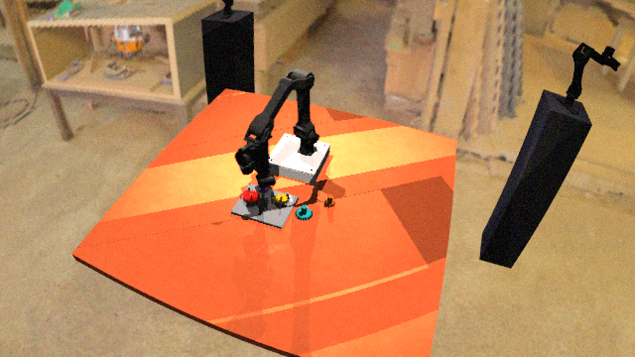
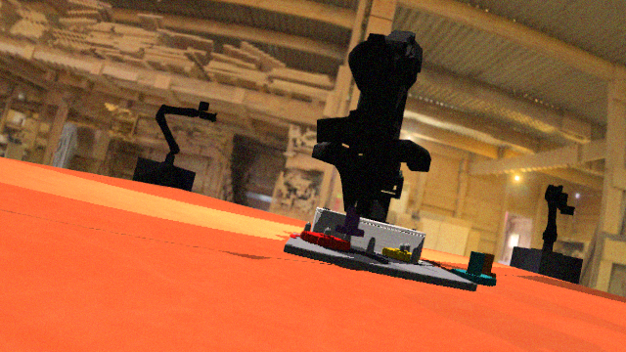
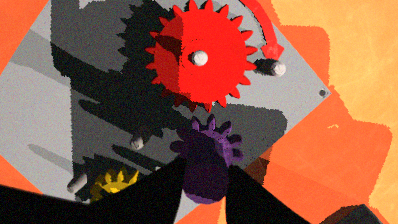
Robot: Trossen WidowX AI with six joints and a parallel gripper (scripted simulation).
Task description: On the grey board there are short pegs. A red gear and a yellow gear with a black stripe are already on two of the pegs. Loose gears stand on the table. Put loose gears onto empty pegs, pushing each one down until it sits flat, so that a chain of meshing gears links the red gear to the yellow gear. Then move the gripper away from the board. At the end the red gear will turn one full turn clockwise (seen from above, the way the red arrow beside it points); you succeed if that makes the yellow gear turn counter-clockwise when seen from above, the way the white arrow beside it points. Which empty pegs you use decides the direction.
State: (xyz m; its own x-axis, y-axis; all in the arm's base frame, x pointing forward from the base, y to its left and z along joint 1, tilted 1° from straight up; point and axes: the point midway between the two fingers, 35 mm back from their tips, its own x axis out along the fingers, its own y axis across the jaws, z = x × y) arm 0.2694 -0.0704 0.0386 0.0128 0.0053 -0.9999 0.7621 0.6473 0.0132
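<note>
Now: the purple gear 10 mm below my gripper tip. From my gripper tip the other things lie so: yellow gear: 80 mm to the left, 40 mm below; grey board: 50 mm below, 50 mm ahead, 30 mm to the left; red gear: 40 mm below, 40 mm ahead, 30 mm to the right.
</note>
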